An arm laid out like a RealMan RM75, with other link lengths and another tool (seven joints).
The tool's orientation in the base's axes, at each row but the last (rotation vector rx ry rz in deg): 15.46, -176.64, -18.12; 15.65, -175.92, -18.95; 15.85, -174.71, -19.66; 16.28, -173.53, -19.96; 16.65, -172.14, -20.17; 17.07, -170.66, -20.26; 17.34, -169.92, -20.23; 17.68, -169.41, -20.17
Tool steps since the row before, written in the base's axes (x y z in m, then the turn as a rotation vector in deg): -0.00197, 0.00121, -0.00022, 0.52, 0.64, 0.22; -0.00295, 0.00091, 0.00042, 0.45, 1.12, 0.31; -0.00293, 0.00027, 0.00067, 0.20, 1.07, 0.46; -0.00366, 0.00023, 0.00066, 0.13, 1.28, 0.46; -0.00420, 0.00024, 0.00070, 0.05, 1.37, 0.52; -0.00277, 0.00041, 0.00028, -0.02, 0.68, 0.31; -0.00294, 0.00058, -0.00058, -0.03, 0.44, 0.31; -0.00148, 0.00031, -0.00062, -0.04, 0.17, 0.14
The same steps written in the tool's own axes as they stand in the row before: 0.00172, 0.00145, 0.00055, -0.62, 0.57, -0.11; 0.00275, 0.00147, -0.00004, -0.64, 1.07, -0.10; 0.00285, 0.00091, -0.00036, -0.38, 1.10, -0.23; 0.00358, 0.00101, -0.00023, -0.35, 1.31, -0.18; 0.00411, 0.00114, -0.00011, -0.28, 1.42, -0.21; 0.00264, 0.00096, 0.00023, -0.09, 0.73, -0.15; 0.00266, 0.00094, 0.00116, -0.03, 0.50, -0.20; 0.00129, 0.00042, 0.00091, 0.02, 0.20, -0.09
